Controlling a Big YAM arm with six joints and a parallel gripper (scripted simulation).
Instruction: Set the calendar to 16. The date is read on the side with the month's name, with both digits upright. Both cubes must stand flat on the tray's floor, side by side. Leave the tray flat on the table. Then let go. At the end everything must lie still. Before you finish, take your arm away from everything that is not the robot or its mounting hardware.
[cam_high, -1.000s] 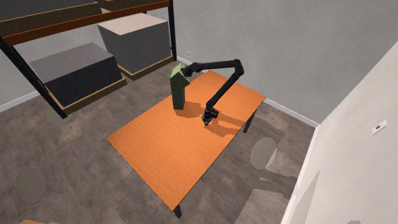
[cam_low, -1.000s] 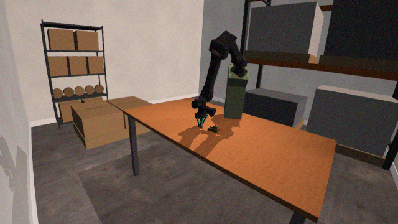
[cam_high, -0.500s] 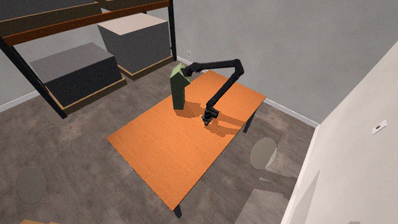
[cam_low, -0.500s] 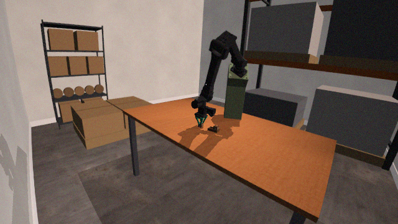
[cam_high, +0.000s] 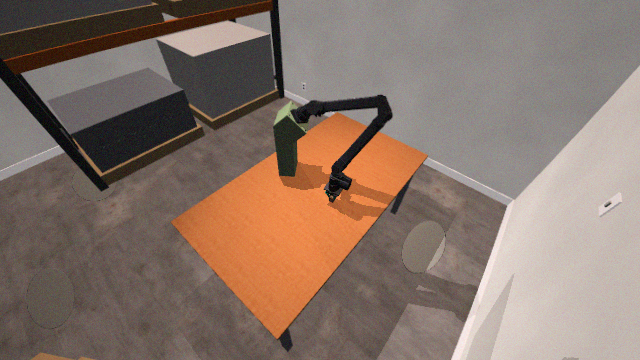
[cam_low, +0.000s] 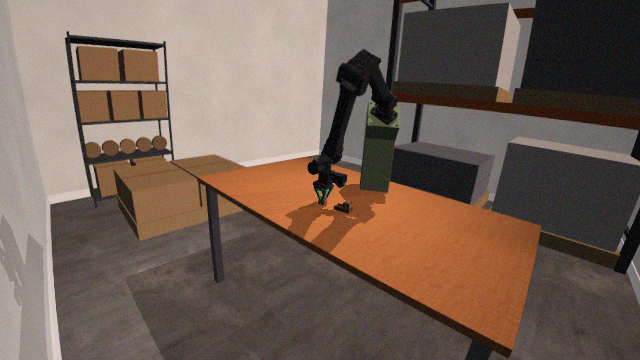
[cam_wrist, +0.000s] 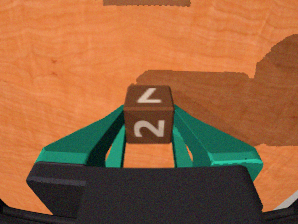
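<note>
Now: the brown calendar cube 1 cm below my hand. Also, from my hand: dark calendar tray 5 cm behind, 10 cm to the left, 2 cm below.
</note>
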